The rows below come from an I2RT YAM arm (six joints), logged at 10 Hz.
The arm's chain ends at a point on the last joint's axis. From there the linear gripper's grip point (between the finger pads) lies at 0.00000 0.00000 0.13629 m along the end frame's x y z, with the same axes.
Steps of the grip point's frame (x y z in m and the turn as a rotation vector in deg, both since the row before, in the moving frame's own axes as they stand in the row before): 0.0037, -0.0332, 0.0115, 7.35, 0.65, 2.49; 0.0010, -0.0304, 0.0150, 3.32, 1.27, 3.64; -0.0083, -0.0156, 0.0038, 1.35, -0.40, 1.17; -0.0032, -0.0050, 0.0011, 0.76, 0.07, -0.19; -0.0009, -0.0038, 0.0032, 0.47, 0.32, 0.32; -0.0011, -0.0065, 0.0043, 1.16, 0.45, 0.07; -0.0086, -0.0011, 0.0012, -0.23, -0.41, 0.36; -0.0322, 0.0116, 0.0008, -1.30, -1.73, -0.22; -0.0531, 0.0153, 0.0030, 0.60, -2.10, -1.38; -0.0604, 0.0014, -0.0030, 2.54, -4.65, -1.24; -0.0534, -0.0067, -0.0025, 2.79, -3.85, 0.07
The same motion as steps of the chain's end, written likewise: 0.0018, -0.0158, 0.0126, 7.35, 0.65, 2.49; -0.0023, -0.0226, 0.0153, 3.32, 1.27, 3.64; -0.0074, -0.0124, 0.0038, 1.35, -0.40, 1.17; -0.0034, -0.0032, 0.0011, 0.76, 0.07, -0.19; -0.0017, -0.0027, 0.0032, 0.47, 0.32, 0.32; -0.0022, -0.0037, 0.0043, 1.16, 0.45, 0.07; -0.0076, -0.0016, 0.0012, -0.23, -0.41, 0.36; -0.0281, 0.0085, 0.0009, -1.30, -1.73, -0.22; -0.0481, 0.0167, 0.0031, 0.60, -2.10, -1.38; -0.0493, 0.0073, -0.0024, 2.54, -4.65, -1.24; -0.0443, -0.0001, -0.0020, 2.79, -3.85, 0.07
